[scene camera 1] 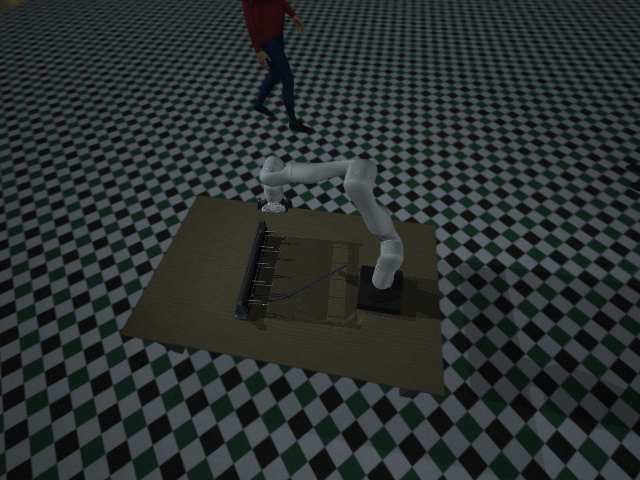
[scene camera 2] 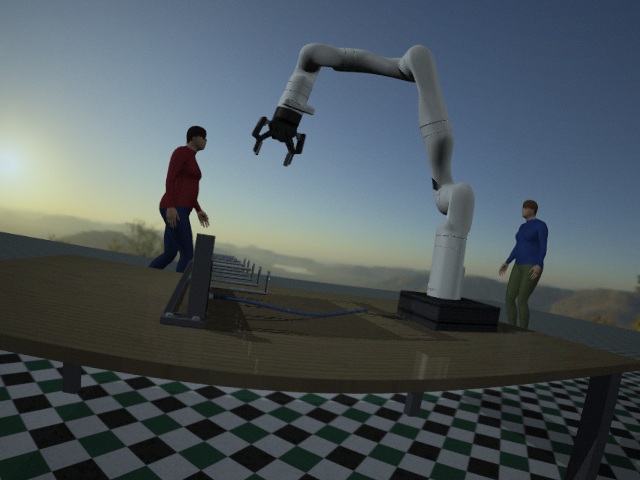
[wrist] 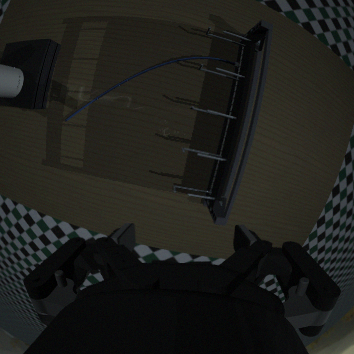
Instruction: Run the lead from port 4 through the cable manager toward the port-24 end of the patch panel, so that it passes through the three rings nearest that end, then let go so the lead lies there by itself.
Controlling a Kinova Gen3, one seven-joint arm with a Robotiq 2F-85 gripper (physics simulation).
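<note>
The blue lead (scene camera 1: 315, 282) (scene camera 2: 310, 314) (wrist: 127, 80) leaves the patch panel (scene camera 1: 252, 266) (scene camera 2: 200, 279) (wrist: 243, 115) near its port-4 end. It curves across the table, its free end near the robot base. Wire rings stick out in a row from the panel; the middle ring (scene camera 1: 266, 266) (wrist: 215, 111) stands clear of the lead. In the wrist view the lead starts between the first two rings at its own end and does not pass through the three rings nearest the other end. My gripper (scene camera 2: 271, 159) (wrist: 183, 235) is open and empty, high above the table beyond the port-24 end.
The black robot base (scene camera 1: 379, 302) (scene camera 2: 447, 312) (wrist: 37, 75) stands on the wooden table (scene camera 1: 196, 310) (scene camera 2: 320, 361) (wrist: 300, 130), across from the panel. A person in red (scene camera 1: 271, 23) (scene camera 2: 181, 180) stands beyond the table; another in blue (scene camera 2: 528, 242) stands behind the base.
</note>
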